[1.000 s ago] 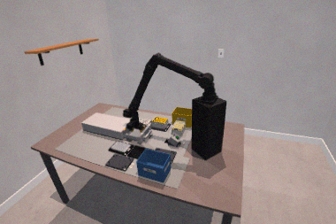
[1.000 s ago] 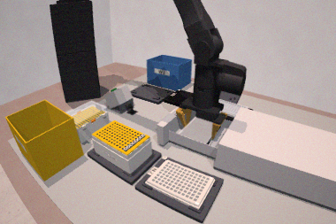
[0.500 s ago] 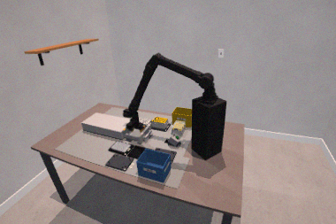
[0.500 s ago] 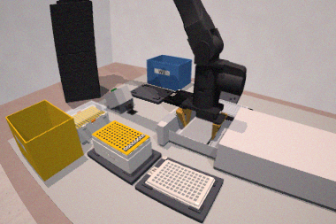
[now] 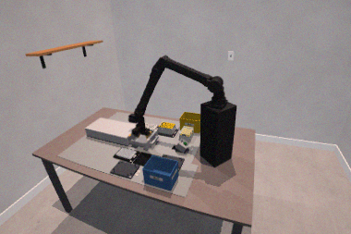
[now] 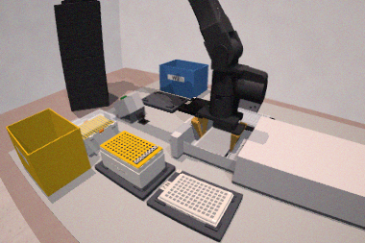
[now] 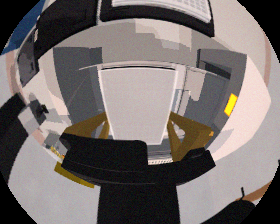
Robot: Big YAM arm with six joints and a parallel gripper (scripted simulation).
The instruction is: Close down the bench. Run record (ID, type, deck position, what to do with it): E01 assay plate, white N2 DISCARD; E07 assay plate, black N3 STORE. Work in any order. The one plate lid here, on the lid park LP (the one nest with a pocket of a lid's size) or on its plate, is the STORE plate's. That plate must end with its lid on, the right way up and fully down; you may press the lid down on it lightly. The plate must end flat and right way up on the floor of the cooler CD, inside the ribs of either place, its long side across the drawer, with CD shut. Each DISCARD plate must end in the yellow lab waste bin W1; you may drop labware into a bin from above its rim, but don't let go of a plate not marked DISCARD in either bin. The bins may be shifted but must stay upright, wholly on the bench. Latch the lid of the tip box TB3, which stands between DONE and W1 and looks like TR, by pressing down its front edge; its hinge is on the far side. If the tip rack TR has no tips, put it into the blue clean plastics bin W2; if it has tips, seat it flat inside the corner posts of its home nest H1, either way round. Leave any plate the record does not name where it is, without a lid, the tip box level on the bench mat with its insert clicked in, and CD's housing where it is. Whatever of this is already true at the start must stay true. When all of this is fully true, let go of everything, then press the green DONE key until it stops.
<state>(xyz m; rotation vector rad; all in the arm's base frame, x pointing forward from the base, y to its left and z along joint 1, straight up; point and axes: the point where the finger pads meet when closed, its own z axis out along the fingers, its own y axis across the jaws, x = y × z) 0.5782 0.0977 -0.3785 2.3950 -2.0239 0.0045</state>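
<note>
The black plate is right at my hand. Also, from my hand: cooler drawer (3 cm ahead, 1 cm to the left); plate lid (1 cm above); tip rack TR (10 cm behind, 21 cm to the right, 3 cm above).
</note>
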